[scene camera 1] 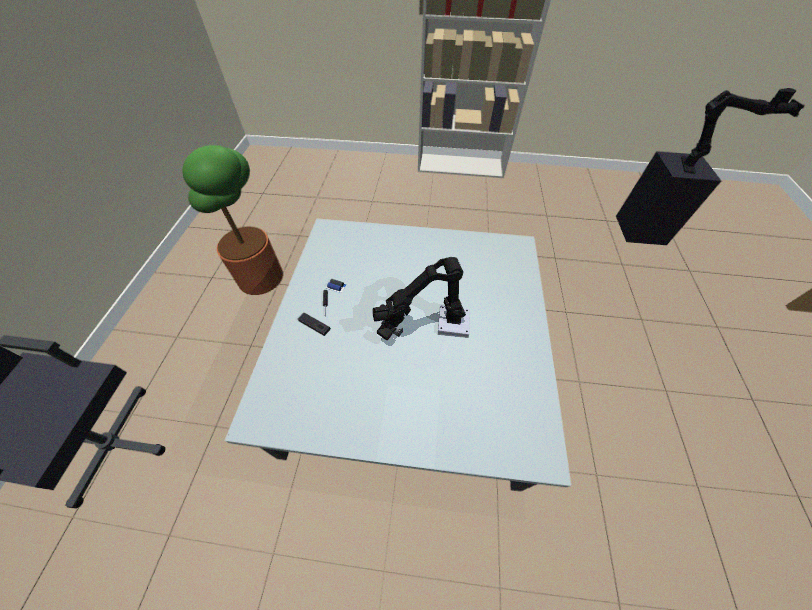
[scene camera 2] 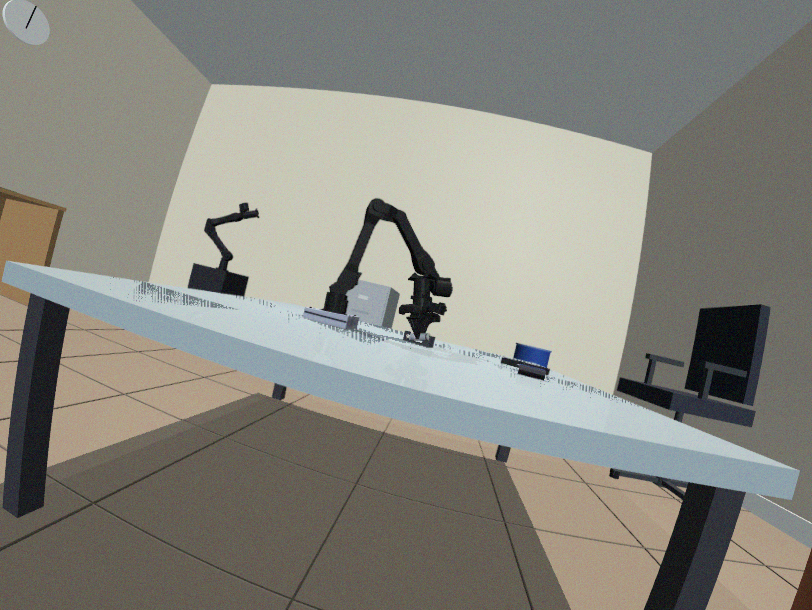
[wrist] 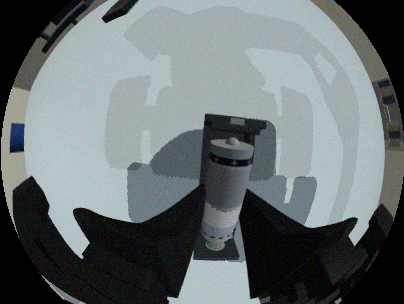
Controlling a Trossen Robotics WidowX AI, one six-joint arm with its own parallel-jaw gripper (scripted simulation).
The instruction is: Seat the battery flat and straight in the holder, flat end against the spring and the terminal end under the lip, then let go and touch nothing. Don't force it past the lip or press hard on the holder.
Labels:
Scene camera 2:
my gripper: 419,339
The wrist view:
my gripper: 222,192
grey battery: 228,169

